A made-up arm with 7 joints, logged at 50 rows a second.
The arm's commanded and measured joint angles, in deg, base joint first. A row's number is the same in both.
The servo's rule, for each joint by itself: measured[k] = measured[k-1] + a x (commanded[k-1-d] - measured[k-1]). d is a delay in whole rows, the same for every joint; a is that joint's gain. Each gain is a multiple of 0.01, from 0.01 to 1. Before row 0 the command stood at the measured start. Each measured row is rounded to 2 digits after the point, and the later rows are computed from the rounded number. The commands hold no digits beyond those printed.
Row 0, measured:
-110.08 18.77 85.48 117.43 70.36 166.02 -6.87
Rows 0 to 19, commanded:
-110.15 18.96 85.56 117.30 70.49 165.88 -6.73
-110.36 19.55 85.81 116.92 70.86 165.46 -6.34
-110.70 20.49 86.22 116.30 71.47 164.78 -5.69
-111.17 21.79 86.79 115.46 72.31 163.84 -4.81
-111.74 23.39 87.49 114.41 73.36 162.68 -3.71
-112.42 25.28 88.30 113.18 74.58 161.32 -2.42
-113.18 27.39 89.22 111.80 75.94 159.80 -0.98
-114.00 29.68 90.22 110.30 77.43 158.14 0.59
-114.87 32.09 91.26 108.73 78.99 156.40 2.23
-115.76 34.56 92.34 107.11 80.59 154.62 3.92
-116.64 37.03 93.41 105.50 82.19 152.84 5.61
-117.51 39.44 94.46 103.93 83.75 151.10 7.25
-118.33 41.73 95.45 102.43 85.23 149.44 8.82
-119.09 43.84 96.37 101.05 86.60 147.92 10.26
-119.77 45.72 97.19 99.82 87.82 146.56 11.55
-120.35 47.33 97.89 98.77 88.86 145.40 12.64
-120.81 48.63 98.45 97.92 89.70 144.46 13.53
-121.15 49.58 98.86 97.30 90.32 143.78 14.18
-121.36 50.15 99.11 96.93 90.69 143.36 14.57
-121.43 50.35 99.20 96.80 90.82 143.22 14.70
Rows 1 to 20, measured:
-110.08 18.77 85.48 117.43 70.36 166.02 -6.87
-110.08 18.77 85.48 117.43 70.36 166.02 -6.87
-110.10 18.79 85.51 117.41 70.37 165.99 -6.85
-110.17 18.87 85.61 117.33 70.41 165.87 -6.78
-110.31 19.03 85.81 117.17 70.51 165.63 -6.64
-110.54 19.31 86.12 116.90 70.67 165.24 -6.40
-110.86 19.72 86.56 116.50 70.91 164.68 -6.05
-111.28 20.28 87.12 115.97 71.24 163.94 -5.58
-111.79 20.99 87.79 115.30 71.66 163.03 -4.98
-112.39 21.86 88.57 114.50 72.18 161.95 -4.26
-113.06 22.88 89.43 113.58 72.79 160.73 -3.42
-113.79 24.05 90.36 112.54 73.49 159.39 -2.47
-114.56 25.35 91.34 111.41 74.27 157.95 -1.42
-115.36 26.76 92.34 110.21 75.12 156.44 -0.29
-116.16 28.26 93.34 108.97 76.03 154.90 0.89
-116.95 29.82 94.31 107.70 76.98 153.36 2.11
-117.71 31.41 95.23 106.44 77.96 151.86 3.34
-118.42 33.00 96.08 105.21 78.94 150.44 4.55
-119.07 34.56 96.84 104.04 79.91 149.12 5.72
-119.63 36.06 97.49 102.96 80.85 147.95 6.82
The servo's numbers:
d 2
a 0.27 0.10 0.32 0.16 0.09 0.22 0.13

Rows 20 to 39, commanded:
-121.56 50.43 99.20 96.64 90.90 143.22 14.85
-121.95 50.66 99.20 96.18 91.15 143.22 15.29
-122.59 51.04 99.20 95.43 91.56 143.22 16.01
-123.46 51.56 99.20 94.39 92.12 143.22 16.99
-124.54 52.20 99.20 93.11 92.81 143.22 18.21
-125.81 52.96 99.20 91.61 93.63 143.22 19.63
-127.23 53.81 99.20 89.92 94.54 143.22 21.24
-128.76 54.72 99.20 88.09 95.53 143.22 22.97
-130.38 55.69 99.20 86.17 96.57 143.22 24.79
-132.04 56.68 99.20 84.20 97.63 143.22 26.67
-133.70 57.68 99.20 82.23 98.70 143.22 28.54
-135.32 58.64 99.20 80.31 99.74 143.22 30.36
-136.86 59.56 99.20 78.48 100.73 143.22 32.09
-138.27 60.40 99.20 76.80 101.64 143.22 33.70
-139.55 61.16 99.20 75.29 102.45 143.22 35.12
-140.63 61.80 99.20 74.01 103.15 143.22 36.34
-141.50 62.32 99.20 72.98 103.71 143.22 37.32
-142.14 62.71 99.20 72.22 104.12 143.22 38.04
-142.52 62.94 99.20 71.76 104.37 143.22 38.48
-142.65 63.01 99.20 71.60 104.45 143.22 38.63
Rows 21 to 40, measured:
-120.10 37.47 98.01 102.00 81.74 146.94 7.83
-120.46 38.76 98.39 101.17 82.56 146.12 8.72
-120.76 39.93 98.65 100.45 83.31 145.48 9.52
-121.08 41.00 98.83 99.77 84.02 144.98 10.27
-121.49 42.00 98.95 99.08 84.70 144.59 11.02
-122.02 42.96 99.03 98.33 85.37 144.29 11.80
-122.70 43.88 99.08 97.49 86.04 144.05 12.63
-123.54 44.79 99.12 96.55 86.72 143.87 13.54
-124.54 45.69 99.15 95.49 87.42 143.73 14.54
-125.68 46.59 99.17 94.31 88.15 143.62 15.64
-126.95 47.50 99.18 93.01 88.91 143.53 16.83
-128.32 48.42 99.19 91.60 89.69 143.46 18.11
-129.77 49.35 99.19 90.10 90.50 143.41 19.47
-131.27 50.28 99.19 88.53 91.33 143.37 20.89
-132.78 51.21 99.19 86.92 92.18 143.34 22.35
-134.26 52.13 99.19 85.30 93.03 143.31 23.83
-135.69 53.03 99.19 83.70 93.88 143.29 25.30
-137.02 53.91 99.19 82.15 94.71 143.27 26.74
-138.23 54.75 99.19 80.68 95.52 143.26 28.12
-139.29 55.55 99.19 79.33 96.29 143.25 29.41

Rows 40 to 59, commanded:
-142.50 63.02 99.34 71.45 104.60 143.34 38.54
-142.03 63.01 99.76 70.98 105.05 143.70 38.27
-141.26 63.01 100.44 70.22 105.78 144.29 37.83
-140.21 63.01 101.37 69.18 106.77 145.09 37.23
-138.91 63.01 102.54 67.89 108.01 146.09 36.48
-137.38 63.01 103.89 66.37 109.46 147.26 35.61
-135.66 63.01 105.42 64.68 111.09 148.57 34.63
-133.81 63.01 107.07 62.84 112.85 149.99 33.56
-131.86 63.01 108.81 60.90 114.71 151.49 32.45
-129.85 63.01 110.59 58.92 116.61 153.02 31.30
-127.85 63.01 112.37 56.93 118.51 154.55 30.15
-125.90 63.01 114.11 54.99 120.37 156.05 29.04
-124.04 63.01 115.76 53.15 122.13 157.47 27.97
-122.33 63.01 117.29 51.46 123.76 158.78 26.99
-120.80 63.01 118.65 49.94 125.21 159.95 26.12
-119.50 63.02 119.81 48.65 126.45 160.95 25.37
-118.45 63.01 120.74 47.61 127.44 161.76 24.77
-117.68 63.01 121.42 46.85 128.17 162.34 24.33
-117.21 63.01 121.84 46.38 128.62 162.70 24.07
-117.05 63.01 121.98 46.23 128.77 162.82 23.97
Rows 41 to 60, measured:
-140.16 56.29 99.19 78.12 97.02 143.24 30.59
-140.83 56.96 99.19 77.08 97.69 143.24 31.64
-141.28 57.57 99.24 76.18 98.31 143.26 32.54
-141.48 58.11 99.41 75.35 98.92 143.36 33.28
-141.42 58.60 99.74 74.53 99.54 143.56 33.87
-141.09 59.04 100.26 73.67 100.19 143.90 34.31
-140.50 59.44 100.99 72.75 100.89 144.38 34.59
-139.66 59.80 101.92 71.73 101.66 145.01 34.72
-138.58 60.12 103.04 70.60 102.51 145.79 34.71
-137.29 60.41 104.33 69.36 103.44 146.71 34.56
-135.82 60.67 105.76 68.01 104.45 147.76 34.29
-134.21 60.90 107.31 66.56 105.54 148.92 33.90
-132.49 61.11 108.93 65.02 106.71 150.16 33.41
-130.71 61.30 110.59 63.42 107.94 151.46 32.84
-128.91 61.47 112.24 61.78 109.22 152.78 32.21
-127.13 61.62 113.86 60.13 110.53 154.10 31.53
-125.42 61.76 115.39 58.50 111.85 155.39 30.83
-123.82 61.89 116.80 56.92 113.16 156.61 30.12
-122.37 62.00 118.06 55.43 114.45 157.74 29.42
-121.10 62.10 119.14 54.06 115.68 158.75 28.76

